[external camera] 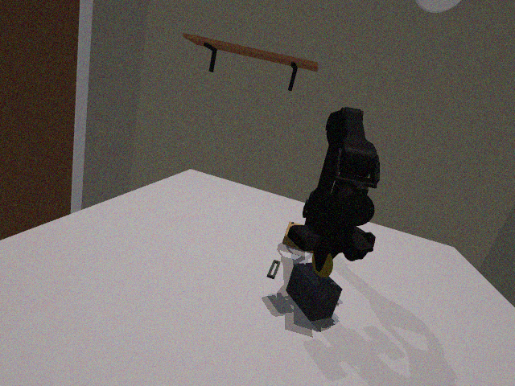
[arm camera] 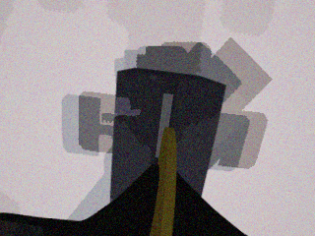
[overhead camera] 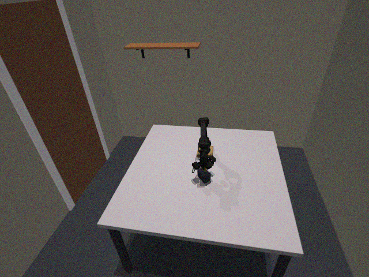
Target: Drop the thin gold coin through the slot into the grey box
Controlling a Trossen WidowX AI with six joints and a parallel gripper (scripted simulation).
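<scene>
The gold coin lies 2 cm above my gripper tip.
</scene>
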